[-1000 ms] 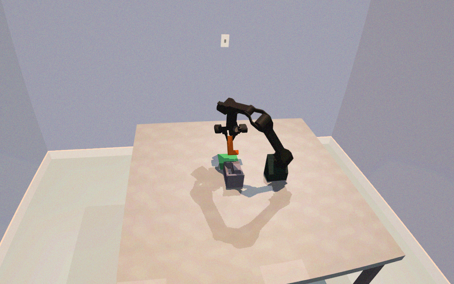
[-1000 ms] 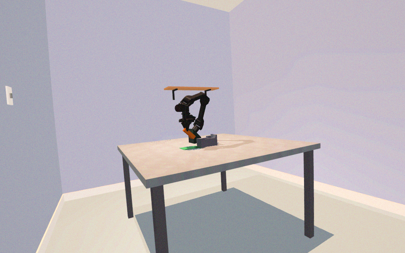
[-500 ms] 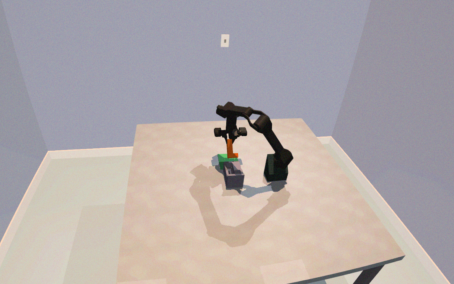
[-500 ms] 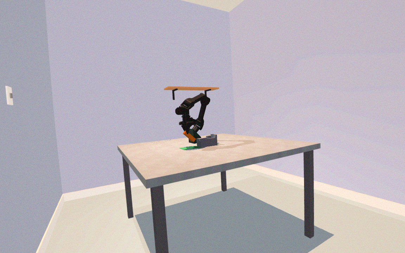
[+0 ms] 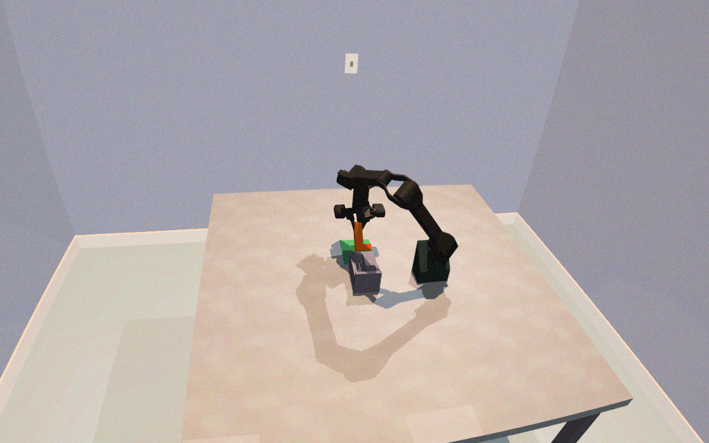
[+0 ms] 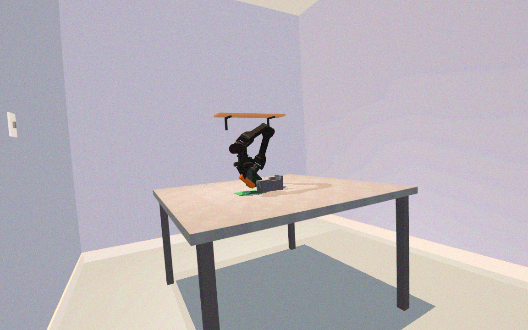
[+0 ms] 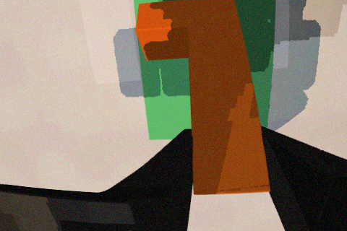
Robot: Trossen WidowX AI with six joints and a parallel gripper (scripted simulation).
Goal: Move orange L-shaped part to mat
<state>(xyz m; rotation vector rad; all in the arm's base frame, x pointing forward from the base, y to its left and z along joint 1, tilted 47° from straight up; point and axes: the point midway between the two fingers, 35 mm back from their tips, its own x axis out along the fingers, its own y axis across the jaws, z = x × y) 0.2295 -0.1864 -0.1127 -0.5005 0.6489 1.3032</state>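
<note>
My gripper tip is 110 mm above the green mat and 20 mm to the right of it. The rest, counted from my gripper tip: orange L-shaped part: 30 mm to the left, 30 mm below, 10 mm behind.
</note>
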